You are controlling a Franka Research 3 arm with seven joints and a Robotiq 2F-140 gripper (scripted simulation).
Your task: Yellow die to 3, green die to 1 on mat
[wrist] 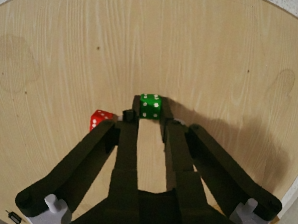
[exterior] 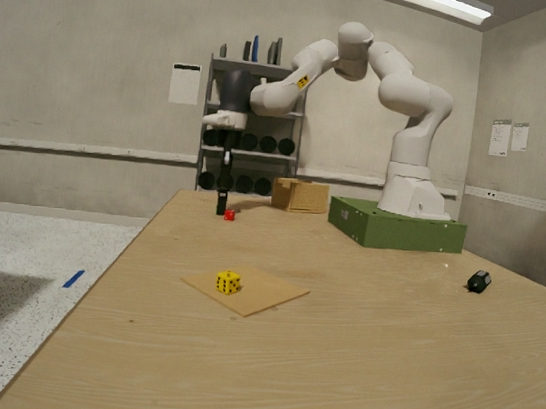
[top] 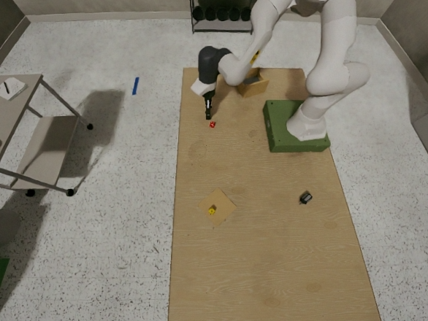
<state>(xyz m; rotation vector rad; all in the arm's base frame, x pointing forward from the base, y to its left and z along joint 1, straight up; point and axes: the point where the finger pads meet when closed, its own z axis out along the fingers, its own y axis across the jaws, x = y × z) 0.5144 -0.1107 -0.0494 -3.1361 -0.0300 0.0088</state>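
The red die is 6 cm to the left of my hand, 3 cm behind it and 2 cm below it. Also, from my hand: wooden box: 28 cm behind, 26 cm to the right, 1 cm above; tan mat: 55 cm to the left, 6 cm behind, 3 cm below; green die: 2 cm below.
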